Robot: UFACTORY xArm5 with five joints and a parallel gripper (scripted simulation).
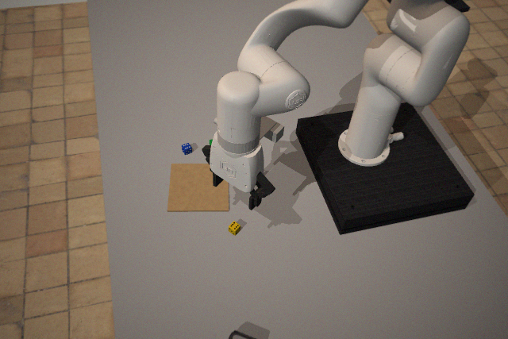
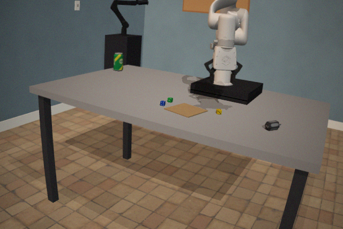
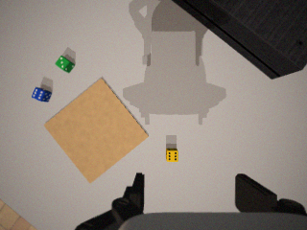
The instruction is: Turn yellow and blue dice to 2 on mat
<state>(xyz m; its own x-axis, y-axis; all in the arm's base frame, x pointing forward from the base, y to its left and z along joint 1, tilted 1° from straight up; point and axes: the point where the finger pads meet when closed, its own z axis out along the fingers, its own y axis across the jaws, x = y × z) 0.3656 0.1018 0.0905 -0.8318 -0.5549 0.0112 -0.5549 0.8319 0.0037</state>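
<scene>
My gripper is now 140 mm above the yellow die. The rest, counted from my hand: blue die: 40 mm ahead, 260 mm to the right, 140 mm below; then green die: 30 mm behind, 250 mm to the right, 140 mm below; then mat: 50 mm ahead, 140 mm to the right, 150 mm below.
</scene>
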